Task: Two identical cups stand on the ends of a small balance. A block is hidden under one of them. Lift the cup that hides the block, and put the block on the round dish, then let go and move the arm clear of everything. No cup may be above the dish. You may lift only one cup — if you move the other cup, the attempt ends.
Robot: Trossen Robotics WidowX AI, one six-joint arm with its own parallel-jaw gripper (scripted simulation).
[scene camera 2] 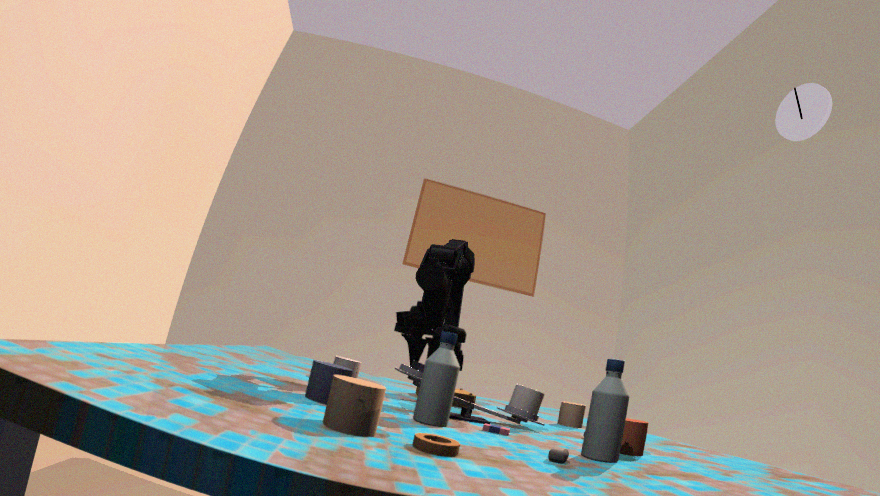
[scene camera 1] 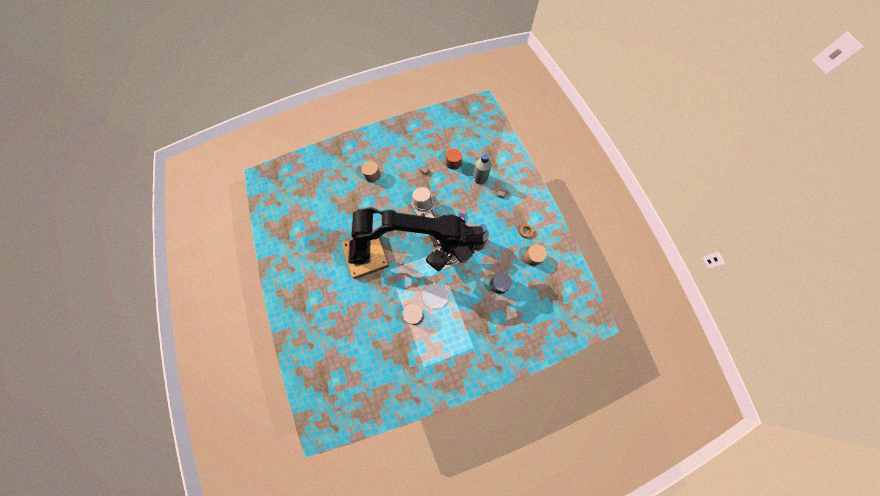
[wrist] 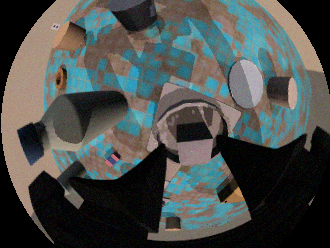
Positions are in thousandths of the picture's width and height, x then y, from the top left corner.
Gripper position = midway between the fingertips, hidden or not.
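A dark blue cylinder (scene camera 2: 365, 757) shares the scene with a tan cylinder (scene camera 2: 403, 820) and a red cylinder (scene camera 2: 721, 878), though the wrist view does not show the red cylinder, hidden there by the gripper. A round grey dish (wrist: 744, 341) is visible, and so is a small balance (scene camera 2: 589, 838), which the wrist view (wrist: 538, 425) shows too. The gripper (scene camera 2: 478, 745) also appears in the wrist view (wrist: 580, 579) and in scene camera 1 (scene camera 1: 511, 509).
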